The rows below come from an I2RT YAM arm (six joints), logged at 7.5 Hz.
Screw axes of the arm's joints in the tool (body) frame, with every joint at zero. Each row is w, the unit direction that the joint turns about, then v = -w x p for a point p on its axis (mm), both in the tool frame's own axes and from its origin. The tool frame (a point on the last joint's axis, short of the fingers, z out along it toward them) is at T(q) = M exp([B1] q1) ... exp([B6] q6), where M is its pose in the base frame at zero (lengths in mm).
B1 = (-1, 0, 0, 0.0, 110.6, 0.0)
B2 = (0, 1, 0, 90.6, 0.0, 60.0)
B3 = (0, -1, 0, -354.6, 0.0, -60.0)
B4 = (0, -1, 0, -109.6, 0.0, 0.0)
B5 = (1, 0, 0, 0.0, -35.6, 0.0)
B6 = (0, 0, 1, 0.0, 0.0, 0.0)
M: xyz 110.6 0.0 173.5 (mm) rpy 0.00 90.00 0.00 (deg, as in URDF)
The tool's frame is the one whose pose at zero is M.
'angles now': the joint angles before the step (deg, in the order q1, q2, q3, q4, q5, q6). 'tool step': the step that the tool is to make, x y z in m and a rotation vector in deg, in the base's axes. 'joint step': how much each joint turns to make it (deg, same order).
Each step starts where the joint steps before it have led.
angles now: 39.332, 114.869, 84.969, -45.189, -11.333, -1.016
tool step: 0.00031, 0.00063, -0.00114, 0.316, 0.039, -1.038
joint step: 0.043, 0.066, -0.220, 0.678, 0.022, 1.136
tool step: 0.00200, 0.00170, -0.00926, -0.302, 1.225, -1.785
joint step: 0.001, 1.421, -0.020, 0.676, -0.066, 1.903
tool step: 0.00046, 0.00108, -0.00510, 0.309, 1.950, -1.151
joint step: -0.023, 0.938, 0.260, -0.327, -1.158, 1.485
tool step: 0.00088, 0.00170, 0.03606, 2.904, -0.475, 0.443
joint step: -0.064, -2.468, 4.527, -4.788, -2.011, 0.001
